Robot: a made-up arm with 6 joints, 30 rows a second.
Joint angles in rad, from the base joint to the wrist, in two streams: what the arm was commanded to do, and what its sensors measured. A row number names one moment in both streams.
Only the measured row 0 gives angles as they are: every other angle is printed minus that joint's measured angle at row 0.
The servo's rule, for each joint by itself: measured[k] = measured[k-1] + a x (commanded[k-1-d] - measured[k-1]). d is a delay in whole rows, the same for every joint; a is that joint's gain. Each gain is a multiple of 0.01, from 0.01 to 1. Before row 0 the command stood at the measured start. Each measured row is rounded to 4 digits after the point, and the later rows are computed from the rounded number. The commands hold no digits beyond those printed.
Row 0, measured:
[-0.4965 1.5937 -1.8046 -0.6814 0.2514 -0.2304]
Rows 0 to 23, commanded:
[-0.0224 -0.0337 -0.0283 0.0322 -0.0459 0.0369]
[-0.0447 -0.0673 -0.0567 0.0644 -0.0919 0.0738]
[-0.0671 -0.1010 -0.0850 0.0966 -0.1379 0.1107]
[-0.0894 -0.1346 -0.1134 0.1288 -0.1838 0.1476]
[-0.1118 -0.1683 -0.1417 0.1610 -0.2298 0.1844]
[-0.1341 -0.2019 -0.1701 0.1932 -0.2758 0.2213]
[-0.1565 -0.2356 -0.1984 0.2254 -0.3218 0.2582]
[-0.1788 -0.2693 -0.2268 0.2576 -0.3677 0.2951]
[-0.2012 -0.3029 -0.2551 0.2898 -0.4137 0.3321]
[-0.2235 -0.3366 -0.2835 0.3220 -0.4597 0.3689]
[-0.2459 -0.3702 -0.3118 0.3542 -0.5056 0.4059]
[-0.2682 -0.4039 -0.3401 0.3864 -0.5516 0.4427]
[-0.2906 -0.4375 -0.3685 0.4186 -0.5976 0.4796]
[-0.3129 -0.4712 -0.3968 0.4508 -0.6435 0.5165]
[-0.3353 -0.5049 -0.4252 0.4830 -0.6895 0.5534]
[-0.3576 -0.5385 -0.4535 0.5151 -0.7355 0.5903]
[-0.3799 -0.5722 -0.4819 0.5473 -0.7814 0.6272]
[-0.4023 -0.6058 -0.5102 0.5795 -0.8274 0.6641]
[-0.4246 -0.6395 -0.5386 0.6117 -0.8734 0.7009]
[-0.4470 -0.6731 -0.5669 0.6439 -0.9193 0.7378]
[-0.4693 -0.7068 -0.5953 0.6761 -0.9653 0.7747]
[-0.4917 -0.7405 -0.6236 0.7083 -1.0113 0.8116]
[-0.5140 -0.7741 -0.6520 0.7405 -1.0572 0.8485]
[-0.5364 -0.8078 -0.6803 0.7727 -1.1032 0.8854]
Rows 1 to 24, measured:
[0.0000 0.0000 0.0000 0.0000 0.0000 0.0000]
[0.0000 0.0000 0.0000 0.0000 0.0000 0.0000]
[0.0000 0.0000 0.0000 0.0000 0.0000 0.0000]
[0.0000 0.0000 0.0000 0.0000 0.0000 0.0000]
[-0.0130 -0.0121 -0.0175 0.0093 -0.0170 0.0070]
[-0.0314 -0.0320 -0.0418 0.0253 -0.0447 0.0197]
[-0.0521 -0.0568 -0.0686 0.0460 -0.0792 0.0370]
[-0.0737 -0.0848 -0.0964 0.0700 -0.1179 0.0580]
[-0.0958 -0.1149 -0.1245 0.0964 -0.1593 0.0820]
[-0.1180 -0.1462 -0.1528 0.1245 -0.2024 0.1085]
[-0.1403 -0.1784 -0.1811 0.1538 -0.2466 0.1369]
[-0.1626 -0.2111 -0.2094 0.1839 -0.2914 0.1670]
[-0.1850 -0.2441 -0.2377 0.2146 -0.3367 0.1984]
[-0.2073 -0.2774 -0.2661 0.2457 -0.3822 0.2308]
[-0.2297 -0.3108 -0.2944 0.2772 -0.4279 0.2641]
[-0.2520 -0.3443 -0.3227 0.3089 -0.4737 0.2980]
[-0.2744 -0.3779 -0.3511 0.3407 -0.5195 0.3325]
[-0.2967 -0.4115 -0.3794 0.3726 -0.5654 0.3675]
[-0.3191 -0.4451 -0.4078 0.4046 -0.6113 0.4028]
[-0.3414 -0.4787 -0.4361 0.4366 -0.6573 0.4384]
[-0.3637 -0.5124 -0.4645 0.4687 -0.7032 0.4743]
[-0.3861 -0.5460 -0.4928 0.5008 -0.7492 0.5104]
[-0.4084 -0.5797 -0.5212 0.5330 -0.7952 0.5466]
[-0.4308 -0.6133 -0.5495 0.5652 -0.8411 0.5829]
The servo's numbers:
d 4
a 0.58 0.36 0.62 0.29 0.37 0.19

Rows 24 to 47, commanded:
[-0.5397 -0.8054 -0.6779 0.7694 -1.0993 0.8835]
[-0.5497 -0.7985 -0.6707 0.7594 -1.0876 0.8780]
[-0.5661 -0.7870 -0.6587 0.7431 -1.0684 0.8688]
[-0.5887 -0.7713 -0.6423 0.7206 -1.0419 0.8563]
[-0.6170 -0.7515 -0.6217 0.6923 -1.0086 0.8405]
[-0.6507 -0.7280 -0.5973 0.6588 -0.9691 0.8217]
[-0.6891 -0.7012 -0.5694 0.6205 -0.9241 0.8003]
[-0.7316 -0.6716 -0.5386 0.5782 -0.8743 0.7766]
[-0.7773 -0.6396 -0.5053 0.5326 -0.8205 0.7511]
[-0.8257 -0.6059 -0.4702 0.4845 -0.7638 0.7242]
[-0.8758 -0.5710 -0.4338 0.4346 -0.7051 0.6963]
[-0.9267 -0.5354 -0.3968 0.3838 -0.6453 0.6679]
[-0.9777 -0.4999 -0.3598 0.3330 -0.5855 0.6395]
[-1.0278 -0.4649 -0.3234 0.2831 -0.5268 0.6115]
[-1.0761 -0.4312 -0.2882 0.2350 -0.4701 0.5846]
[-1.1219 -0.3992 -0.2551 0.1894 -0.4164 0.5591]
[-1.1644 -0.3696 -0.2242 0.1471 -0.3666 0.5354]
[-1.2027 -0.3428 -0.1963 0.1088 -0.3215 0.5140]
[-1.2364 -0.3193 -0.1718 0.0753 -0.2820 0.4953]
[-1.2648 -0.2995 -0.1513 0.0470 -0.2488 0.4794]
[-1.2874 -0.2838 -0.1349 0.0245 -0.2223 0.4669]
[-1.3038 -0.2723 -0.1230 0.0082 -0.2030 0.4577]
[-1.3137 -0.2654 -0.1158 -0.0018 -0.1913 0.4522]
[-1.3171 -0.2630 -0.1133 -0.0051 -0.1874 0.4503]
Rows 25 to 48, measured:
[-0.4531 -0.6470 -0.5779 0.5974 -0.8871 0.6193]
[-0.4755 -0.6807 -0.6062 0.6296 -0.9331 0.6558]
[-0.4978 -0.7143 -0.6346 0.6618 -0.9790 0.6924]
[-0.5202 -0.7480 -0.6629 0.6940 -1.0250 0.7291]
[-0.5315 -0.7687 -0.6722 0.7159 -1.0525 0.7584]
[-0.5421 -0.7794 -0.6713 0.7285 -1.0655 0.7811]
[-0.5560 -0.7821 -0.6635 0.7327 -1.0666 0.7978]
[-0.5750 -0.7782 -0.6504 0.7292 -1.0575 0.8089]
[-0.5994 -0.7686 -0.6326 0.7185 -1.0394 0.8149]
[-0.6292 -0.7540 -0.6107 0.7012 -1.0134 0.8162]
[-0.6639 -0.7350 -0.5851 0.6778 -0.9804 0.8132]
[-0.7032 -0.7122 -0.5563 0.6489 -0.9411 0.8062]
[-0.7462 -0.6861 -0.5247 0.6152 -0.8965 0.7957]
[-0.7923 -0.6572 -0.4909 0.5773 -0.8474 0.7821]
[-0.8407 -0.6262 -0.4555 0.5359 -0.7947 0.7658]
[-0.8906 -0.5935 -0.4191 0.4918 -0.7394 0.7472]
[-0.9411 -0.5598 -0.3823 0.4457 -0.6825 0.7267]
[-0.9914 -0.5256 -0.3458 0.3985 -0.6249 0.7048]
[-1.0405 -0.4916 -0.3101 0.3511 -0.5676 0.6820]
[-1.0877 -0.4583 -0.2760 0.3042 -0.5117 0.6586]
[-1.1322 -0.4264 -0.2439 0.2586 -0.4580 0.6352]
[-1.1731 -0.3963 -0.2144 0.2152 -0.4075 0.6122]
[-1.2098 -0.3686 -0.1880 0.1746 -0.3611 0.5900]
[-1.2417 -0.3437 -0.1652 0.1376 -0.3195 0.5690]

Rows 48 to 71, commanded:
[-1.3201 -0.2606 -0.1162 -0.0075 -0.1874 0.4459]
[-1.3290 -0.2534 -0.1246 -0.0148 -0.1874 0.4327]
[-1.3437 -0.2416 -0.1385 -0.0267 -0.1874 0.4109]
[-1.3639 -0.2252 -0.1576 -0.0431 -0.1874 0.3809]
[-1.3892 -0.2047 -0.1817 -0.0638 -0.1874 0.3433]
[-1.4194 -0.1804 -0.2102 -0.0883 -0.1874 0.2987]
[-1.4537 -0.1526 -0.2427 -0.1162 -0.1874 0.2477]
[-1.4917 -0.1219 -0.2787 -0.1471 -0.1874 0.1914]
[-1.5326 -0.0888 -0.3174 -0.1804 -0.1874 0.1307]
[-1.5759 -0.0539 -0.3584 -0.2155 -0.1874 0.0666]
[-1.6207 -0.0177 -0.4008 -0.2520 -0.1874 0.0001]
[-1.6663 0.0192 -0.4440 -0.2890 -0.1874 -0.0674]
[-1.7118 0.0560 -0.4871 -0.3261 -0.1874 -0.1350]
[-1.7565 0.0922 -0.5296 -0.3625 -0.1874 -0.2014]
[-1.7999 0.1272 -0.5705 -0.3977 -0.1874 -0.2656]
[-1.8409 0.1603 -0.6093 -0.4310 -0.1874 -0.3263]
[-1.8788 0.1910 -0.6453 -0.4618 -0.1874 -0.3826]
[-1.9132 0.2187 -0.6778 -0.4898 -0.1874 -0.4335]
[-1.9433 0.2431 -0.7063 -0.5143 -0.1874 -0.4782]
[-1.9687 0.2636 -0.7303 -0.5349 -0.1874 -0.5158]
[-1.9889 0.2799 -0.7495 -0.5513 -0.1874 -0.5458]
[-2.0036 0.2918 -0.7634 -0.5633 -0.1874 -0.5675]
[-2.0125 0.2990 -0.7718 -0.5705 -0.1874 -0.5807]
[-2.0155 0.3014 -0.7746 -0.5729 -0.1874 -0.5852]
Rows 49 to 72, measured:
[-1.2682 -0.3221 -0.1464 0.1048 -0.2835 0.5496]
[-1.2888 -0.3042 -0.1319 0.0768 -0.2537 0.5321]
[-1.3032 -0.2902 -0.1219 0.0540 -0.2306 0.5169]
[-1.3113 -0.2804 -0.1166 0.0369 -0.2146 0.5042]
[-1.3164 -0.2733 -0.1164 0.0240 -0.2045 0.4931]
[-1.3237 -0.2661 -0.1215 0.0127 -0.1982 0.4816]
[-1.3353 -0.2573 -0.1320 0.0013 -0.1942 0.4682]
[-1.3519 -0.2457 -0.1479 -0.0116 -0.1917 0.4516]
[-1.3735 -0.2309 -0.1689 -0.0267 -0.1901 0.4310]
[-1.4001 -0.2127 -0.1945 -0.0446 -0.1891 0.4059]
[-1.4312 -0.1911 -0.2244 -0.0654 -0.1885 0.3758]
[-1.4663 -0.1662 -0.2581 -0.0891 -0.1881 0.3408]
[-1.5048 -0.1383 -0.2949 -0.1156 -0.1878 0.3009]
[-1.5460 -0.1079 -0.3343 -0.1446 -0.1877 0.2564]
[-1.5893 -0.0754 -0.3755 -0.1757 -0.1876 0.2077]
[-1.6340 -0.0413 -0.4180 -0.2086 -0.1875 0.1554]
[-1.6791 -0.0063 -0.4608 -0.2427 -0.1875 0.1002]
[-1.7240 0.0292 -0.5035 -0.2774 -0.1875 0.0429]
[-1.7680 0.0645 -0.5450 -0.3123 -0.1875 -0.0157]
[-1.8103 0.0990 -0.5849 -0.3467 -0.1875 -0.0747]
[-1.8500 0.1321 -0.6223 -0.3801 -0.1875 -0.1332]
[-1.8867 0.1633 -0.6567 -0.4119 -0.1875 -0.1903]
[-1.9195 0.1920 -0.6875 -0.4416 -0.1875 -0.2450]
[-1.9480 0.2178 -0.7140 -0.4687 -0.1875 -0.2965]

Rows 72 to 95, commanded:
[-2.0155 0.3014 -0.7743 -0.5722 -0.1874 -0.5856]
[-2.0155 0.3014 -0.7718 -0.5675 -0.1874 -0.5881]
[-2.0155 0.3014 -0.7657 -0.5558 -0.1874 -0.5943]
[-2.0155 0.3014 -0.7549 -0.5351 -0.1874 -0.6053]
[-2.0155 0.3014 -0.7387 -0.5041 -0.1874 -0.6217]
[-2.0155 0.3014 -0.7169 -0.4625 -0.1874 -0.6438]
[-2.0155 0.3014 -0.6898 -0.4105 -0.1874 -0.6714]
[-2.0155 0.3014 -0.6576 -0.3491 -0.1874 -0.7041]
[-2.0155 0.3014 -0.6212 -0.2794 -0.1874 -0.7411]
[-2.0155 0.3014 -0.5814 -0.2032 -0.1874 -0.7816]
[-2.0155 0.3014 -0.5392 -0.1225 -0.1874 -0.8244]
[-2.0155 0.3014 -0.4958 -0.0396 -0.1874 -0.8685]
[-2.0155 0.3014 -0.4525 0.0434 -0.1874 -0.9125]
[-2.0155 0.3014 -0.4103 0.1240 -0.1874 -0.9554]
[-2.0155 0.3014 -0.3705 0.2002 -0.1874 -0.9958]
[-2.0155 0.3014 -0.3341 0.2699 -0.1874 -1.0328]
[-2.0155 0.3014 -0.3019 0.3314 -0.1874 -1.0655]
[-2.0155 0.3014 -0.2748 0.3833 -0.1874 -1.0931]
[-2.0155 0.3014 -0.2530 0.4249 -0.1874 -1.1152]
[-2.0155 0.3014 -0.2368 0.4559 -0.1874 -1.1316]
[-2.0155 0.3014 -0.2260 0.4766 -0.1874 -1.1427]
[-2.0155 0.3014 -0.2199 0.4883 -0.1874 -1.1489]
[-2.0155 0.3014 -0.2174 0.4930 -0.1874 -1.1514]
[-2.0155 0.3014 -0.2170 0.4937 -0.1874 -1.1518]
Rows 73 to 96, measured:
[-1.9717 0.2402 -0.7360 -0.4927 -0.1875 -0.3439]
[-1.9902 0.2588 -0.7530 -0.5132 -0.1875 -0.3864]
[-2.0031 0.2733 -0.7647 -0.5298 -0.1875 -0.4233]
[-2.0103 0.2834 -0.7708 -0.5423 -0.1875 -0.4541]
[-2.0133 0.2899 -0.7730 -0.5510 -0.1875 -0.4791]
[-2.0146 0.2940 -0.7723 -0.5558 -0.1875 -0.4998]
[-2.0151 0.2967 -0.7682 -0.5558 -0.1875 -0.5178]
[-2.0153 0.2984 -0.7600 -0.5498 -0.1875 -0.5344]
[-2.0154 0.2995 -0.7468 -0.5365 -0.1875 -0.5510]
[-2.0155 0.3002 -0.7283 -0.5150 -0.1875 -0.5686]
[-2.0155 0.3006 -0.7044 -0.4847 -0.1875 -0.5881]
[-2.0155 0.3009 -0.6754 -0.4454 -0.1875 -0.6101]
[-2.0155 0.3011 -0.6418 -0.3973 -0.1875 -0.6350]
[-2.0155 0.3012 -0.6044 -0.3410 -0.1875 -0.6629]
[-2.0155 0.3013 -0.5640 -0.2776 -0.1875 -0.6936]
[-2.0155 0.3013 -0.5217 -0.2086 -0.1875 -0.7268]
[-2.0155 0.3013 -0.4788 -0.1355 -0.1875 -0.7621]
[-2.0155 0.3013 -0.4363 -0.0602 -0.1875 -0.7988]
[-2.0155 0.3013 -0.3955 0.0153 -0.1875 -0.8362]
[-2.0155 0.3013 -0.3574 0.0891 -0.1875 -0.8736]
[-2.0155 0.3013 -0.3230 0.1594 -0.1875 -0.9101]
[-2.0155 0.3013 -0.2931 0.2243 -0.1875 -0.9449]
[-2.0155 0.3013 -0.2682 0.2825 -0.1875 -0.9773]
[-2.0155 0.3013 -0.2487 0.3328 -0.1875 -1.0066]

